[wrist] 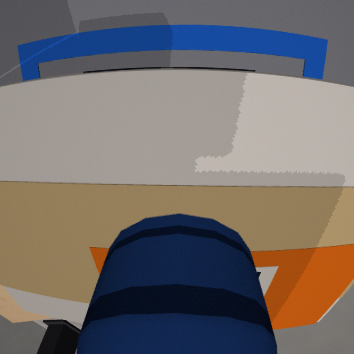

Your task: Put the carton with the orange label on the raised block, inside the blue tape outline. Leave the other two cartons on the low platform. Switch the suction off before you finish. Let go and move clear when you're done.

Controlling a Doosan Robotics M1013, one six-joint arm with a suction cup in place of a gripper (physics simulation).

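Frame: origin at the arm's base, x ahead, y left, z up, level; metres.
Seen in the pictures: hand, its tool point: [179,233].
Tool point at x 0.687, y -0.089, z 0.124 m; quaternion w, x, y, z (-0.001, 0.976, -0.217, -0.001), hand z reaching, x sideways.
Note:
A point is followed by its place in that frame.
The carton with the orange label [115,125] fills most of the wrist view. It shows a pale face, a tan band and the orange label at the lower right. My blue suction cup [178,270] is against its labelled face and holds it; the contact itself is hidden behind the cup. The blue tape outline [200,37] {x 0.721, y -0.038, z 0.050 m} on the grey raised block [240,12] {x 0.745, y -0.034, z 0.049 m} shows beyond the carton's far edge. The outline's far side and parts of its two short sides show, and the carton hides the rest. I cannot tell how high the carton is above the block.
A black part [59,337] shows at the lower left, beside the cup. A light tan patch shows at the left edge below the carton, with grey surface under it. Shadows fall across the block and the carton. The other two cartons cannot be made out.

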